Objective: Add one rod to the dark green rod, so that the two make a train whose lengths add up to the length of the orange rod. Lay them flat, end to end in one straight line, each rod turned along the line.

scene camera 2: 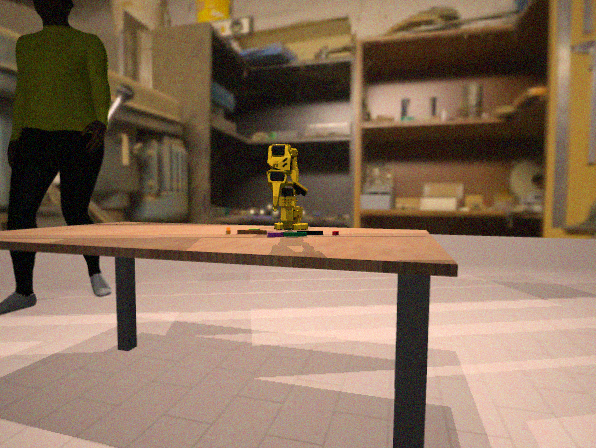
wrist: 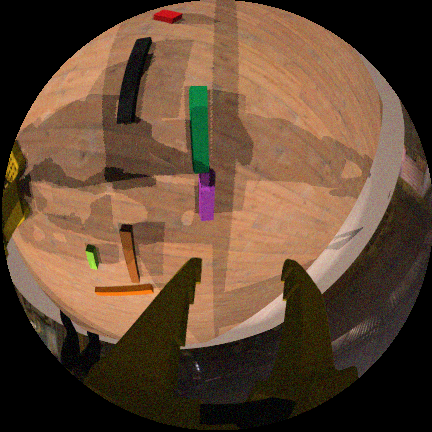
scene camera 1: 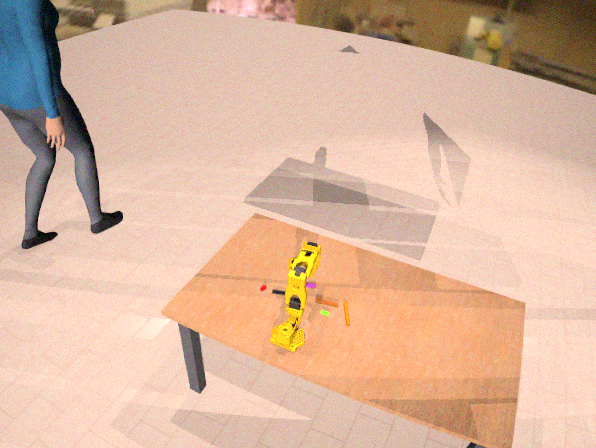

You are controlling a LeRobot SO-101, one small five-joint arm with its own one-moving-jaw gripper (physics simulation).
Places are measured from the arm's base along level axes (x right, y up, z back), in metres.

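Pixels of known places: hand at its tool point: (scene camera 2: 275, 209) (wrist: 201, 267) (scene camera 1: 311, 275); arm's base at its link origin: (scene camera 2: 289, 229) (scene camera 1: 290, 334).
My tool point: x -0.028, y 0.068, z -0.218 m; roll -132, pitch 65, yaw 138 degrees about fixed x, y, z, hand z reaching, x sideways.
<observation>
For each thing: its top centre in the pictures, then the offset to it from my tool point.
- dark green rod at its top centre: (wrist: 199, 128) (scene camera 2: 294, 232) dy -0.058, dx -0.051, dz +0.009 m
- purple rod at its top centre: (wrist: 207, 198) (scene camera 2: 275, 232) (scene camera 1: 310, 284) dy -0.058, dx -0.006, dz -0.015 m
- orange rod at its top centre: (wrist: 120, 293) (scene camera 2: 228, 228) (scene camera 1: 346, 312) dy -0.058, dx +0.158, dz +0.053 m
- brown rod at its top centre: (wrist: 130, 262) (scene camera 2: 252, 230) (scene camera 1: 326, 301) dy -0.058, dx +0.079, dz +0.036 m
- lime rod at its top centre: (wrist: 90, 260) (scene camera 1: 325, 312) dy -0.058, dx +0.092, dz +0.084 m
- black rod at its top centre: (wrist: 130, 73) (scene camera 1: 282, 291) dy -0.058, dx -0.076, dz +0.067 m
- red block at its top centre: (scene camera 1: 263, 287) dy -0.058, dx -0.144, dz +0.079 m
The dark green rod (wrist: 200, 130) (scene camera 2: 295, 234) lies flat on the table; the arm hides it in scene camera 1. A purple rod (wrist: 206, 200) (scene camera 1: 311, 285) (scene camera 2: 275, 234) lies flat at its near end in the wrist view, turned nearly the same way and set slightly to the right. Whether their ends touch is unclear. The orange rod (wrist: 124, 291) (scene camera 1: 346, 313) (scene camera 2: 228, 230) lies apart at the lower left of the wrist view. My gripper (wrist: 243, 261) is open, with a V-shaped gap between the jaws and nothing held. It is above the table.
A brown rod (wrist: 130, 255) (scene camera 1: 327, 302) and a lime rod (wrist: 91, 257) (scene camera 1: 325, 313) lie near the orange rod. A black rod (wrist: 134, 82) (scene camera 1: 278, 292) lies left of the green one in the wrist view. A red block (wrist: 167, 16) (scene camera 1: 263, 288) lies beyond it.
</observation>
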